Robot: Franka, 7 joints.
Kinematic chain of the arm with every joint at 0, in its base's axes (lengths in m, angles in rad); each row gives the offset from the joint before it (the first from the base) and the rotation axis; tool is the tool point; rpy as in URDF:
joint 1: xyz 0 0 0.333 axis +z
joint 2: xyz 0 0 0 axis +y
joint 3: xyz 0 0 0.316 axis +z
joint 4: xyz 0.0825 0 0 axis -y
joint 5: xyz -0.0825 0 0.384 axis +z
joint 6: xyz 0 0 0 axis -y
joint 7: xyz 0.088 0 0 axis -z
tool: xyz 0 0 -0.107 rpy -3.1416 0 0
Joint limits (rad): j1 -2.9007..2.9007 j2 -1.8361..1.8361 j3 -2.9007..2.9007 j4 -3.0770..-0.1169 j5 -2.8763..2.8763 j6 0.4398..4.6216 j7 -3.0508..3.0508
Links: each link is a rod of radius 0.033 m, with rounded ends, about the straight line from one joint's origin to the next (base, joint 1, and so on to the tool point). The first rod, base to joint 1, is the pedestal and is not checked.
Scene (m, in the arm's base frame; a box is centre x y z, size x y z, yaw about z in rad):
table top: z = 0
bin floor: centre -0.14 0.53 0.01 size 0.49 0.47 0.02 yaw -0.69
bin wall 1: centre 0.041 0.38 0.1 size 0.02 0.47 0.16 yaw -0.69
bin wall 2: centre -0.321 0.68 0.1 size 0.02 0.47 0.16 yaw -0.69
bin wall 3: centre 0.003 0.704 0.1 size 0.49 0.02 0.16 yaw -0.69
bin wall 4: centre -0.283 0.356 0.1 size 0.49 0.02 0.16 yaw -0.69
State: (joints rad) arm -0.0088 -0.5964 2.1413 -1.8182 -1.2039 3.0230 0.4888
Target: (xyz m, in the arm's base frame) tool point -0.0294 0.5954 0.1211
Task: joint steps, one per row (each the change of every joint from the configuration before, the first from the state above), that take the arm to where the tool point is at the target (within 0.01 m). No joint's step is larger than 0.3 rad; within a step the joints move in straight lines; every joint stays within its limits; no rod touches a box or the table.
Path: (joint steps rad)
1: -0.2950 -0.2410 -0.0121 -0.0744 0.0020 -0.0518 0.0000
2: -0.2950 -0.2410 -0.0121 -0.0745 0.0020 -0.0519 0.0000

